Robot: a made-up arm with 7 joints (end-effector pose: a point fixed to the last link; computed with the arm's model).
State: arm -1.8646 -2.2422 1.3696 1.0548 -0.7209 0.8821 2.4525
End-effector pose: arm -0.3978 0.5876 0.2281 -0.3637 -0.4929 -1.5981
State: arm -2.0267 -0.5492 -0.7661 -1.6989 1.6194 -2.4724 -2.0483
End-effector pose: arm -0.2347 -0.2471 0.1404 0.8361 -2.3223 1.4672
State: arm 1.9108 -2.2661 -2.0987 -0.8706 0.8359 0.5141 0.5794
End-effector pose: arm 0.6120 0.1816 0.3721 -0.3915 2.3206 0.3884
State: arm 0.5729 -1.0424 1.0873 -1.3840 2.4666 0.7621 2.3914
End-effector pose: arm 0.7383 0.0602 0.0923 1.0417 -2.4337 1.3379
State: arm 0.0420 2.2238 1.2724 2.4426 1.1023 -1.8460 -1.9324
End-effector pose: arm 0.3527 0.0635 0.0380 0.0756 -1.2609 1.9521
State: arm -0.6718 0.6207 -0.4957 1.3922 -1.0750 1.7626 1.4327
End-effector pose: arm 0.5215 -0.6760 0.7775 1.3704 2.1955 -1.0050
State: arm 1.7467 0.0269 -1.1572 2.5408 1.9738 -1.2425 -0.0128
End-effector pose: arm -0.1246 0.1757 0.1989 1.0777 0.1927 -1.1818
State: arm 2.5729 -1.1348 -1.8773 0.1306 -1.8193 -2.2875 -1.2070
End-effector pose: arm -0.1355 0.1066 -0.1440 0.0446 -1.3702 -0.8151
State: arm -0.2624 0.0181 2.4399 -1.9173 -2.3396 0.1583 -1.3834
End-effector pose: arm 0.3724 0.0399 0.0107 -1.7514 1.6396 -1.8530
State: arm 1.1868 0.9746 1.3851 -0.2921 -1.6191 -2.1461 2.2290
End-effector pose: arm -0.3811 -0.0913 -0.1582 2.4917 0.9190 -0.5485
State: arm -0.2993 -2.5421 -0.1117 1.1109 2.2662 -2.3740 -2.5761
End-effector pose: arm 0.3029 0.2390 0.1900 -0.7518 1.9626 -0.4330
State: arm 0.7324 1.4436 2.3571 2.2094 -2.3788 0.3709 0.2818
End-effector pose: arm 0.4548 -0.4623 -0.2336 -0.8595 -1.1699 1.7295
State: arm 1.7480 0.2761 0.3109 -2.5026 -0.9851 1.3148 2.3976
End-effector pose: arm -0.3376 0.2619 -0.2775 -0.7439 -0.2070 -1.2684
